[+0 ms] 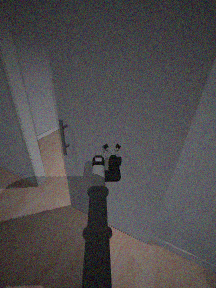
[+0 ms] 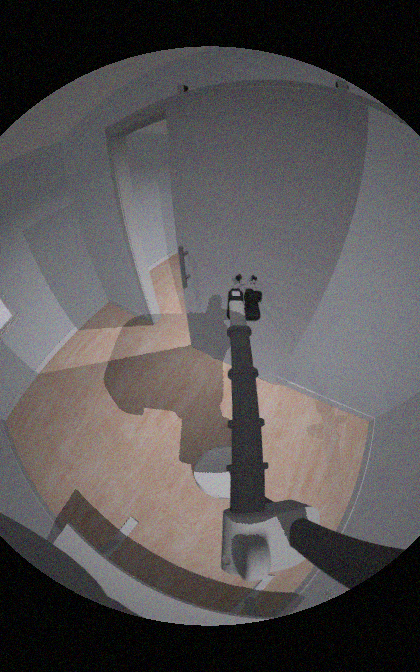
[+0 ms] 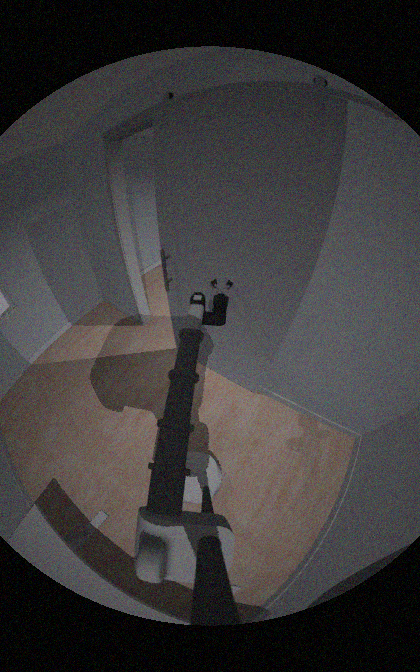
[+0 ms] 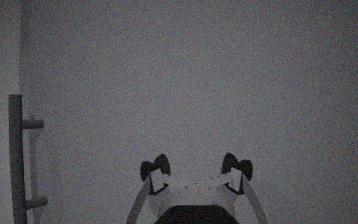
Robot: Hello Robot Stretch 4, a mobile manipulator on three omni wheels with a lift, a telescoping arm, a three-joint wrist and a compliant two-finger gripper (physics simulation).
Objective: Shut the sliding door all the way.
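Seen in the pictures: gripper, fingertip midpoint: (image 1: 111, 144) (image 2: 245, 275) (image 3: 221, 280) (image 4: 195, 166); robot's base, origin of the base link: (image 2: 222, 470) (image 3: 193, 475).
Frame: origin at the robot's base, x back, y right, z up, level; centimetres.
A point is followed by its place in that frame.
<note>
The grey sliding door (image 1: 135, 90) {z 137.1, x -92.5, y 19.9 cm} (image 2: 270, 190) {z 147.2, x -94.6, y 16.0 cm} (image 3: 250, 190) {z 149.1, x -93.3, y 18.3 cm} (image 4: 200, 90) {z 108.4, x -97.9, y 9.9 cm} stands partly open, with a gap between its left edge and the door frame. Its dark bar handle (image 1: 63, 137) {z 96.6, x -111.5, y -27.9 cm} (image 2: 183, 267) {z 95.8, x -111.4, y -27.8 cm} (image 3: 165, 270) {z 96.0, x -111.6, y -27.3 cm} (image 4: 16, 155) {z 98.0, x -111.4, y -27.7 cm} is upright near that left edge. My gripper (image 1: 112, 147) {z 99.5, x -96.2, y 9.0 cm} (image 2: 246, 277) {z 99.5, x -96.2, y 9.0 cm} (image 3: 222, 284) {z 99.5, x -96.2, y 9.0 cm} (image 4: 195, 166) {z 99.5, x -96.2, y 9.0 cm} is open and empty, at the end of the extended arm. It faces the door panel, to the right of the handle. Whether the fingertips touch the panel cannot be told.
The white door frame post (image 1: 27, 125) {z 85.2, x -158.4, y -77.7 cm} (image 2: 131, 235) {z 107.7, x -155.7, y -79.1 cm} (image 3: 125, 225) {z 117.9, x -159.7, y -76.9 cm} (image 4: 9, 50) {z 138.4, x -160.8, y -76.4 cm} stands left of the gap, with wooden floor showing through. A wall (image 2: 385, 250) {z 139.1, x -71.7, y 70.0 cm} (image 3: 375, 250) {z 142.2, x -71.1, y 71.1 cm} lies right of the door. A dark-edged pale object (image 2: 135, 557) (image 3: 95, 550) stands behind, near the base.
</note>
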